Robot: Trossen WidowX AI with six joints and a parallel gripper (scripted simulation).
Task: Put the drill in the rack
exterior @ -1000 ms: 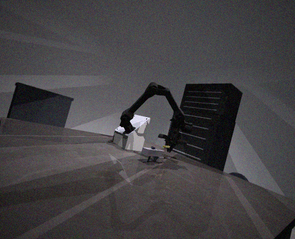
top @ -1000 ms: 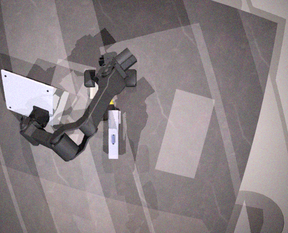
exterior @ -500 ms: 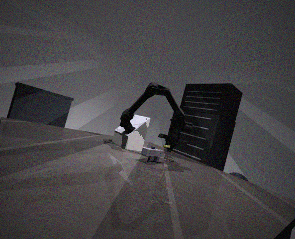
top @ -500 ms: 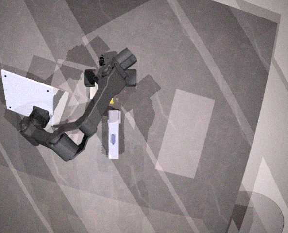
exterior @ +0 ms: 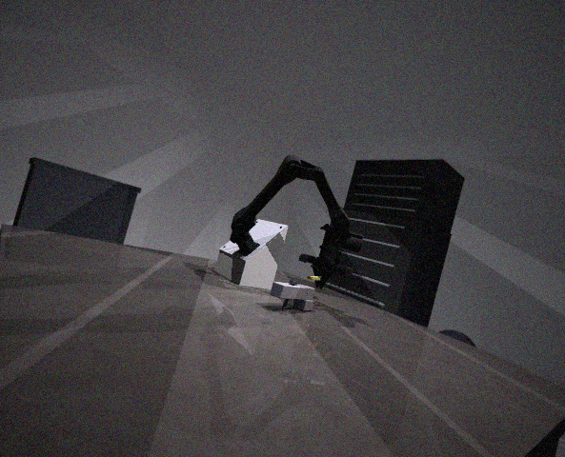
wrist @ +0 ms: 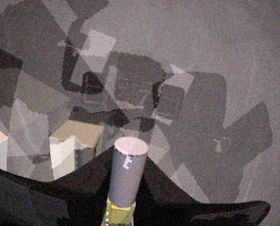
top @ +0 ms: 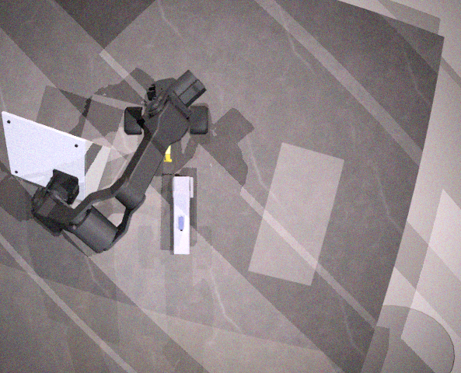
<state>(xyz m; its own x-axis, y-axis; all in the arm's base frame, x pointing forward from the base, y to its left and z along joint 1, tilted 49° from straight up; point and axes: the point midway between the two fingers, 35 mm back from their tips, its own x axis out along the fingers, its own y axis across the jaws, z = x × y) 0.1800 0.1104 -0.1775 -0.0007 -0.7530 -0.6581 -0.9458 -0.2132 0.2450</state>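
Now: the drill 4 cm to the right of my gripper tip, 3 cm above it and 1 cm ahead of it. Also, from my gripper tip: blue-grey key: 21 cm to the right, 11 cm ahead; beige rack: 6 cm to the right, 4 cm below, 3 cm behind.
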